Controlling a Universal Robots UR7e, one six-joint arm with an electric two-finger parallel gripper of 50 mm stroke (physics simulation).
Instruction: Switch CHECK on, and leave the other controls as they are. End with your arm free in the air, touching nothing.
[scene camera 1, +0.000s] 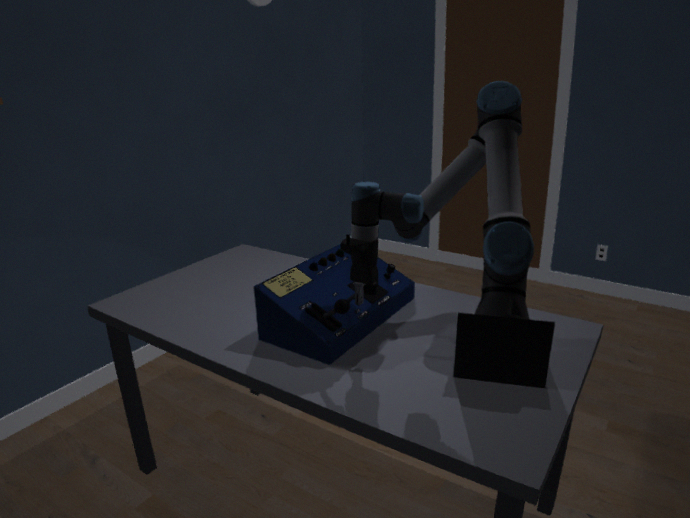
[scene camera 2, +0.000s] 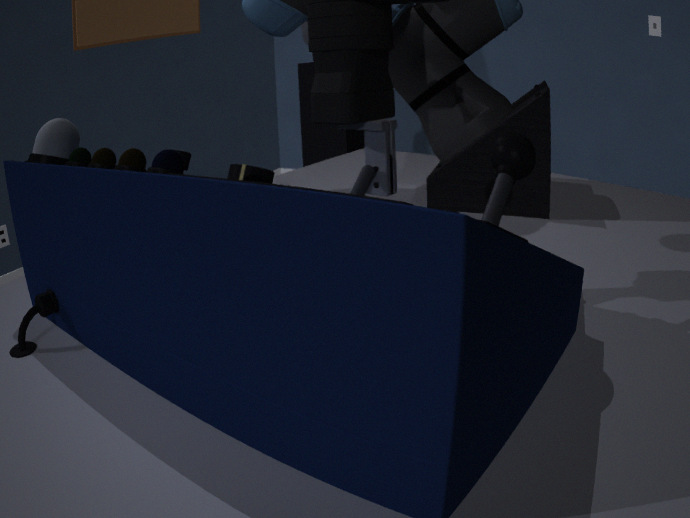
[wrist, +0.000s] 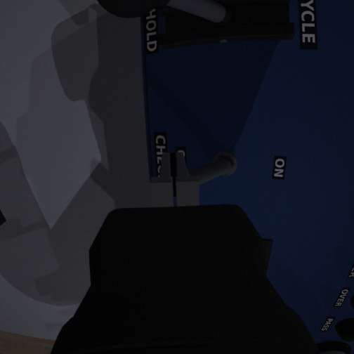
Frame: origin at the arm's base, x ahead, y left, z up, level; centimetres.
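Seen in the pictures: gripper, between the fingertips: (scene camera 1: 359, 303) (scene camera 2: 381, 193); arm's base, origin of its link: (scene camera 1: 500, 328) (scene camera 2: 478, 133).
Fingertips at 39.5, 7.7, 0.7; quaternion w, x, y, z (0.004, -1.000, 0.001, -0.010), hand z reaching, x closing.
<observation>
Pixels of each thing's top centre, then the offset from my fingertips to it, as dx, dy, dz. "pt": a spot on its surface instead.
- short grey lever, centre of its top: (scene camera 2: 358, 168) +2.8, -0.3, +2.8
- ball-topped lever, centre of its top: (scene camera 2: 512, 132) (scene camera 1: 341, 299) -2.1, +11.6, +6.4
- black-and-yellow knob, centre of its top: (scene camera 2: 248, 160) (scene camera 1: 370, 278) +3.7, -12.3, +2.8
- white dome, a spot on its surface: (scene camera 2: 58, 138) pt +19.5, -23.0, +8.6
- yellow note, a spot on its surface: (scene camera 1: 287, 281) pt +19.5, +8.4, +5.7
The blue console (scene camera 1: 284, 328) (scene camera 2: 250, 289) (wrist: 310, 110) stands on the table. Its CHECK toggle, a short grey lever (scene camera 2: 363, 180) (wrist: 212, 171), leans toward the OFF and CHECK labels at the console's front edge, away from the ON label (wrist: 279, 167). My gripper (scene camera 1: 359, 303) (scene camera 2: 382, 190) (wrist: 172, 165) is shut and empty, pointing down low over the front part of the console. Its closed fingers are right beside the lever's free end, on the front-edge side, and partly cover the CHECK and OFF labels in the wrist view. I cannot tell whether they touch the lever.
A ball-topped lever (scene camera 1: 341, 305) (scene camera 2: 513, 156) (wrist: 132, 4) rises from the HOLD/CYCLE slot beside the toggle. A black-and-yellow knob (scene camera 2: 250, 173), several round parts (scene camera 2: 104, 157) and a white dome (scene camera 2: 58, 138) are along the console. A yellow note (scene camera 1: 287, 281) lies on it.
</observation>
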